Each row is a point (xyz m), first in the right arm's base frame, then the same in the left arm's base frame.
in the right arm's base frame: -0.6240 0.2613 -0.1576
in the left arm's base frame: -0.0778 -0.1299 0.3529
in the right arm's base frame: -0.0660 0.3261 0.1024
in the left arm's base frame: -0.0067 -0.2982 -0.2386
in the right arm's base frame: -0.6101 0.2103 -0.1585
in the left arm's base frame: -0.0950 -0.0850 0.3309
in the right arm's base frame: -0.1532 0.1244 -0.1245
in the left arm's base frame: 0.0359 -0.0125 -0.1106
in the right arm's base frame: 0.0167 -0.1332 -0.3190
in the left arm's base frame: 0.1383 0.3137 -0.2376
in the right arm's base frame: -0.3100 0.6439 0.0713
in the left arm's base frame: 0.0609 -0.5647 0.0545
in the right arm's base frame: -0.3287 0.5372 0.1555
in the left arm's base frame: -0.0621 -0.5160 0.0181
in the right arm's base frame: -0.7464 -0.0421 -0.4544
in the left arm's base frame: -0.0443 0.2775 0.5202
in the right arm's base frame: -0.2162 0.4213 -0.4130
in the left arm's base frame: 0.3701 -0.1248 0.1153
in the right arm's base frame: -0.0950 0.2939 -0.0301
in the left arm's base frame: 0.0678 -0.2044 -0.1671
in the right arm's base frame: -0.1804 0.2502 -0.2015
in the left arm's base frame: 0.1424 -0.0830 -0.0320
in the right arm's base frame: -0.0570 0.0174 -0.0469
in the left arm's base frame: -0.0325 0.0438 -0.2480
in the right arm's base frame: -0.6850 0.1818 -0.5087
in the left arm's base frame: 0.1290 0.1141 0.5290
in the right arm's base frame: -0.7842 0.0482 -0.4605
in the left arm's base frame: -0.0136 0.2015 0.5740
